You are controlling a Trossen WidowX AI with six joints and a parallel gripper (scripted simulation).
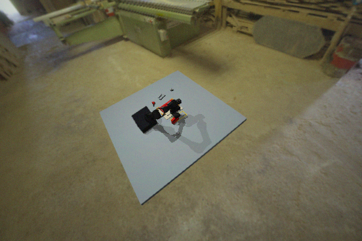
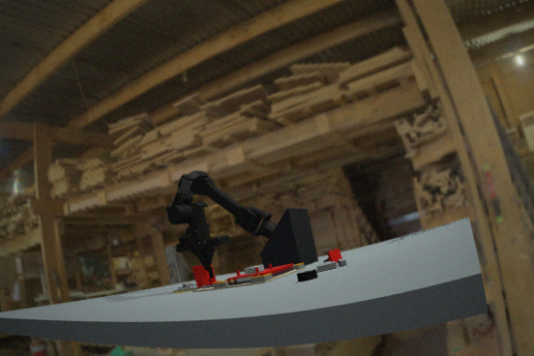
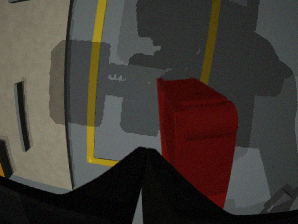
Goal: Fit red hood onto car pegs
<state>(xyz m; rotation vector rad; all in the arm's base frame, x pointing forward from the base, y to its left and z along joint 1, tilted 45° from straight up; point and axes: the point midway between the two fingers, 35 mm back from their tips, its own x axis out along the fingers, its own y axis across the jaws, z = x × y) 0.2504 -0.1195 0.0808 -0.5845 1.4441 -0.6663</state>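
The red hood lies 20 mm to the right of my gripper tip, 10 mm below it and 10 mm behind it. Round my gripper tip: white piece: 170 mm to the right, 90 mm behind, 40 mm below; black wheel: 440 mm to the left, 270 mm ahead, 40 mm below.
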